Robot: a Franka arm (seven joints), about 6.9 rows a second.
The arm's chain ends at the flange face. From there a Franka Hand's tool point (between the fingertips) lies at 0.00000 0.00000 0.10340 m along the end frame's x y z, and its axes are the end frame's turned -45 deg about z.
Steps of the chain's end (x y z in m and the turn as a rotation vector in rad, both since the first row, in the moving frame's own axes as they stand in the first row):
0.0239 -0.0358 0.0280 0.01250 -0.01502 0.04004
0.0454 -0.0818 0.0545 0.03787 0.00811 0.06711
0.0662 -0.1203 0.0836 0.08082 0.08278 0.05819
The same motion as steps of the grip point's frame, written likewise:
0.0421 -0.0104 0.0280 0.01946 -0.00178 0.04004
0.0934 -0.0278 0.0544 0.02104 0.03251 0.06711
0.1438 -0.0378 0.0829 -0.00139 0.11568 0.05819

